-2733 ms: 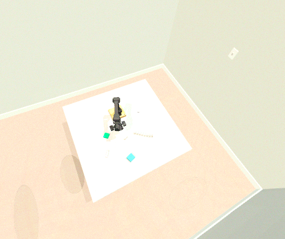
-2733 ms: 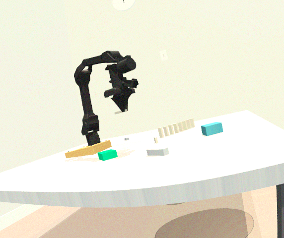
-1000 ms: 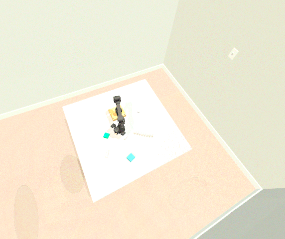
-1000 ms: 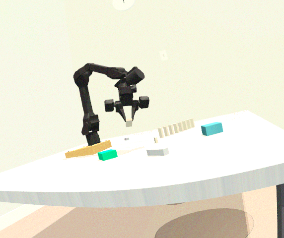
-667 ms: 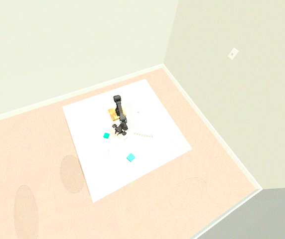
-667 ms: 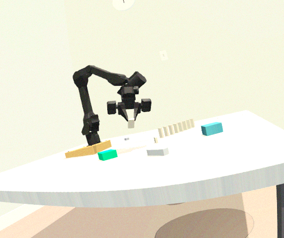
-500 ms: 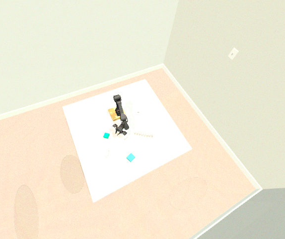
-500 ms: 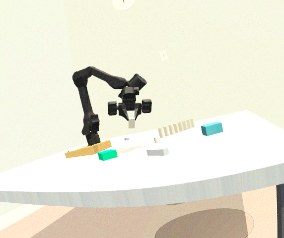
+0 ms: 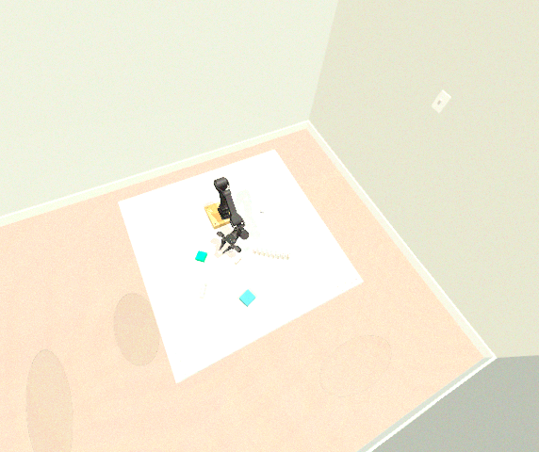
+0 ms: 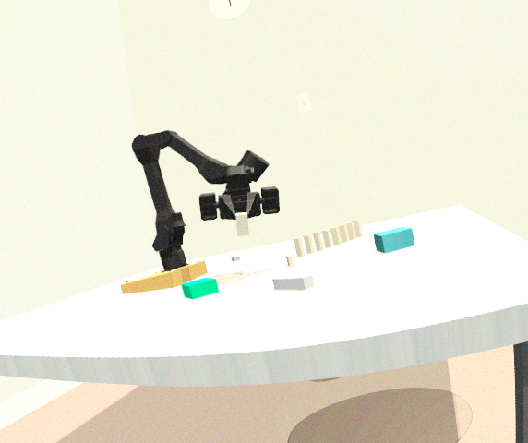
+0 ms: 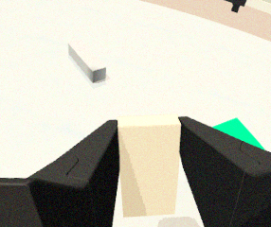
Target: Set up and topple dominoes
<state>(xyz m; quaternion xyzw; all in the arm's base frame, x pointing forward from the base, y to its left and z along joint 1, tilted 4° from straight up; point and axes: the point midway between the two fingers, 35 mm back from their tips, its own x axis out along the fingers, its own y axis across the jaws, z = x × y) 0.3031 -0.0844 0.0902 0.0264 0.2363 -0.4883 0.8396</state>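
Right now my gripper tip is 120 mm to the left of the green block, 120 mm above it and 60 mm past it. Round my gripper tip: small grey piece 390 mm to the left, 280 mm behind, 130 mm below; then pale grey block 170 mm to the right, 170 mm ahead, 130 mm below; then cyan block 300 mm ahead, 120 mm below, 80 mm to the left.
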